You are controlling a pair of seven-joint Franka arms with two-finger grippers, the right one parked.
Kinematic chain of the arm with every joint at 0, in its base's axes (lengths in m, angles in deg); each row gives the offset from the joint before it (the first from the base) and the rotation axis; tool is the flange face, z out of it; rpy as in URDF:
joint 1: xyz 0 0 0.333 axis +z
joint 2: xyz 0 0 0 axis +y
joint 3: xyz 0 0 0.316 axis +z
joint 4: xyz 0.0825 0 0 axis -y
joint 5: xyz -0.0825 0 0.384 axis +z
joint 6: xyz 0 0 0 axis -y
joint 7: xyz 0.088 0 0 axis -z
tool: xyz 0 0 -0.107 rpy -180 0 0
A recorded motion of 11 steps. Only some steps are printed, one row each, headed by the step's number.
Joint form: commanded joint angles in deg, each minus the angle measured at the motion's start. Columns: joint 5, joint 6, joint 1, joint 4, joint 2, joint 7, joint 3.
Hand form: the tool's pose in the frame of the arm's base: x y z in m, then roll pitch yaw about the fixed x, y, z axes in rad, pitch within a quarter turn. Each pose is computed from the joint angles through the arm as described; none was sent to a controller.
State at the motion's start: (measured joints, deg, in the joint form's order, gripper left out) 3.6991 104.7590 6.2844 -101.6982 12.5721 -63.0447 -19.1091
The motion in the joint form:
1: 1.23 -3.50 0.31 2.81 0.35 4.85 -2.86
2: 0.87 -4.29 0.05 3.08 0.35 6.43 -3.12
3: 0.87 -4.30 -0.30 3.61 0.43 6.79 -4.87
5: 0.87 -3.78 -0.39 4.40 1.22 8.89 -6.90
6: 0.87 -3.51 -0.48 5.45 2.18 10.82 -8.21
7: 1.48 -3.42 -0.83 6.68 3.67 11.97 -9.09
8: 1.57 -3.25 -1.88 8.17 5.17 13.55 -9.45
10: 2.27 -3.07 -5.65 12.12 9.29 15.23 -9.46
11: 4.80 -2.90 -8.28 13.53 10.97 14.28 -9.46
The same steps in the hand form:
1: 0.5877 -0.1386 0.4440 -3.0011 0.0906 0.7316
2: 0.5855 -0.1438 0.4455 -3.0000 0.1047 0.6981
3: 0.5817 -0.1640 0.4504 -3.0131 0.1053 0.6555
5: 0.5804 -0.1844 0.4515 -3.0361 0.1124 0.5823
6: 0.5816 -0.1977 0.4523 -3.0560 0.1190 0.5252
7: 0.5847 -0.2085 0.4487 -3.0635 0.1236 0.4827
8: 0.5874 -0.2224 0.4465 -3.0800 0.1305 0.4323
10: 0.5926 -0.2602 0.4365 -3.1045 0.1422 0.3414
11: 0.5898 -0.2842 0.4302 -3.0850 0.1184 0.3050

